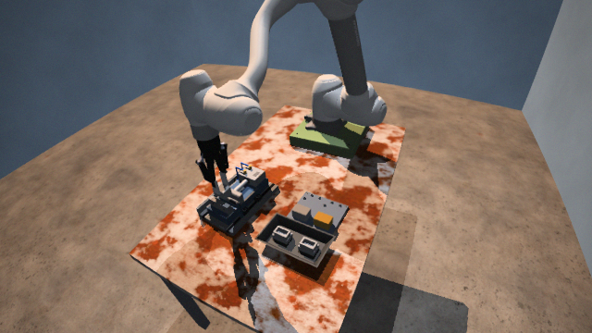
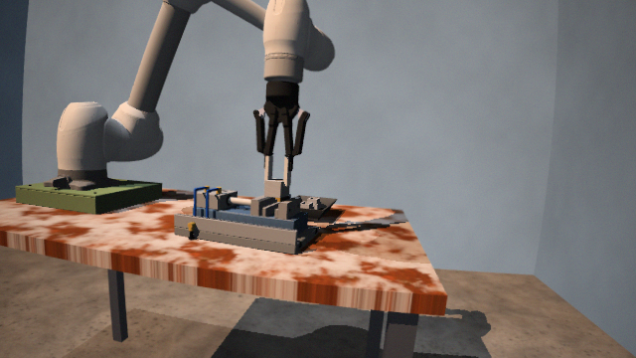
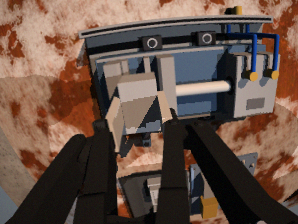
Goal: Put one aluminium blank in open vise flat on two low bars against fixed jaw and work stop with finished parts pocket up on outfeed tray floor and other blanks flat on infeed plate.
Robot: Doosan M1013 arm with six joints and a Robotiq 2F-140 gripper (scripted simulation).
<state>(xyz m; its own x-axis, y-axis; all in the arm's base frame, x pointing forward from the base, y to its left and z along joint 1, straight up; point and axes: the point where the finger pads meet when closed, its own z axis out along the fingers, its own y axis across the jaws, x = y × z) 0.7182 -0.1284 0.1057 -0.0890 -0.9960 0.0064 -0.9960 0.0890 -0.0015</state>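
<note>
My hand is 90 mm past the piston rod, 80 mm above it and 10 mm to the right of it. Also, from my hand: infeed plate 320 mm to the left, 160 mm below, 150 mm behind; vise 120 mm below, 70 mm behind, 10 mm to the left; aluminium blank 270 mm to the left, 130 mm below, 100 mm behind.
</note>
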